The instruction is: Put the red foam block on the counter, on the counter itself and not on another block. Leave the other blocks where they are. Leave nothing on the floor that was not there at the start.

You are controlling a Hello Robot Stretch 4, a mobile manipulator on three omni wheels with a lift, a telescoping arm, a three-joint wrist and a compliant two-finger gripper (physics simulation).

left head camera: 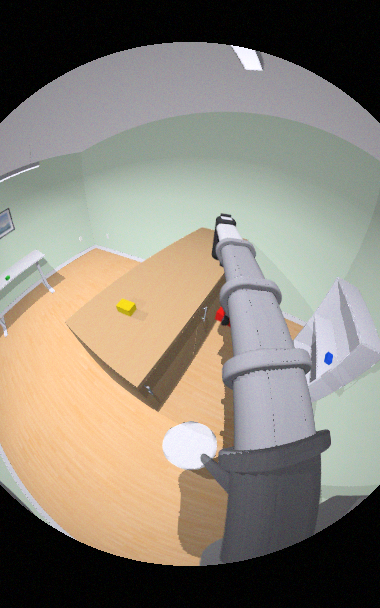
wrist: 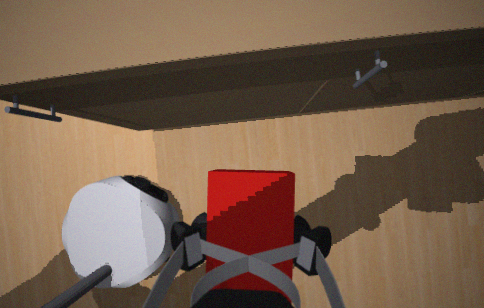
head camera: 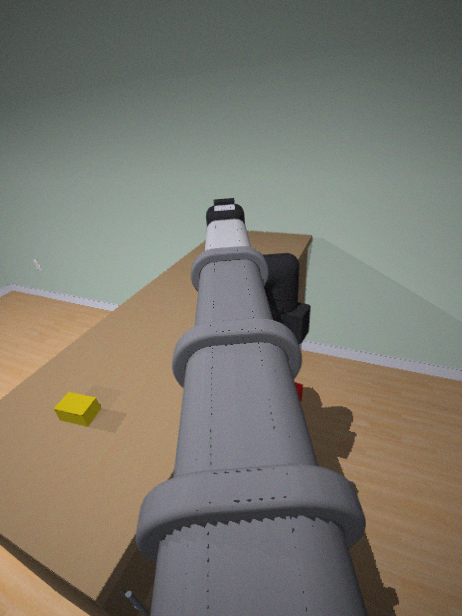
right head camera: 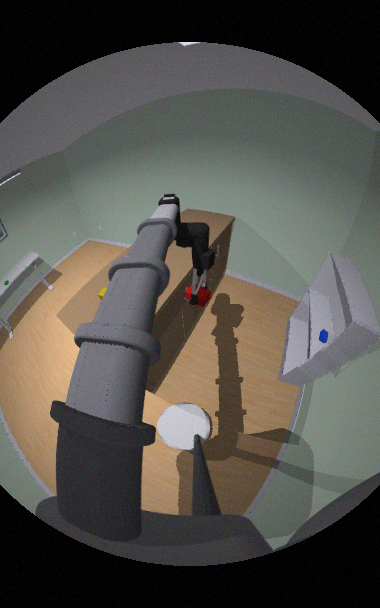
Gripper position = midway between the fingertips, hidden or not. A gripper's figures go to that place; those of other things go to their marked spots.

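The gripper (wrist: 250, 232) is 26 cm from the lens. A red foam block (wrist: 249, 211) is 21 cm from the lens and a brown counter (wrist: 142, 72) 42 cm from the lens; the block is thus nearer to the lens than the counter. The spots on the block and the counter are 27 cm apart.
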